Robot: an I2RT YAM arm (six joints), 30 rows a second.
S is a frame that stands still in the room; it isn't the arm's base.
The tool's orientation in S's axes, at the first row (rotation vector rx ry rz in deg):
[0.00 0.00 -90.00]
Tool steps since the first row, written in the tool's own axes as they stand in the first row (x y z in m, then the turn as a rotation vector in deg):
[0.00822 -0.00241 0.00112 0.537 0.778 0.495]
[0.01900 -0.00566 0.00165 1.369 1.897 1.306]
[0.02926 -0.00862 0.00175 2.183 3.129 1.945]
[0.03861 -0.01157 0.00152 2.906 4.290 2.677]
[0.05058 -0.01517 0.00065 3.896 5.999 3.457]
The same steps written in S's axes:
[-0.00241 -0.00822 0.00112 0.778 -0.537 0.495]
[-0.00566 -0.01900 0.00165 1.897 -1.369 1.306]
[-0.00862 -0.02926 0.00175 3.129 -2.183 1.945]
[-0.01157 -0.03861 0.00152 4.290 -2.906 2.677]
[-0.01517 -0.05058 0.00065 5.999 -3.896 3.457]

